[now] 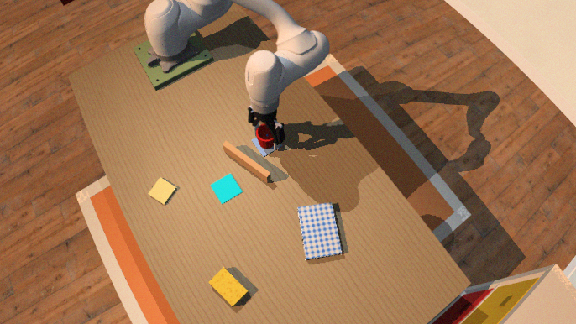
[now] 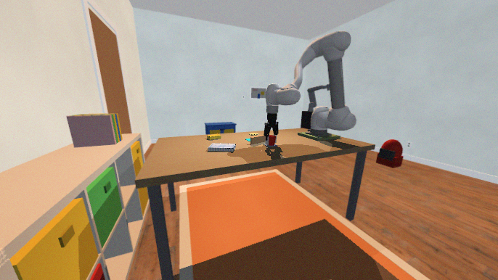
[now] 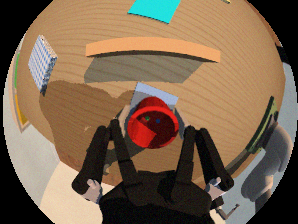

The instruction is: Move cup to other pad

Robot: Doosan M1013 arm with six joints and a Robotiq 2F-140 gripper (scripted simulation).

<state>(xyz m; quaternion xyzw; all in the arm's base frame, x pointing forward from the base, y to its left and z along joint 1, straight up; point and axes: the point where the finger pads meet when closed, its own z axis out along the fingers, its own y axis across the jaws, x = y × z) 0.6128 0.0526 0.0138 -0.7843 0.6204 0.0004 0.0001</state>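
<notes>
Right now my hand is 2 cm above the red cup. Round my hand: cyan pad (23 cm to the right, 6 cm ahead, 5 cm below); grey pad (5 cm below); wooden rail (11 cm to the right, 3 cm ahead, 2 cm below).
</notes>
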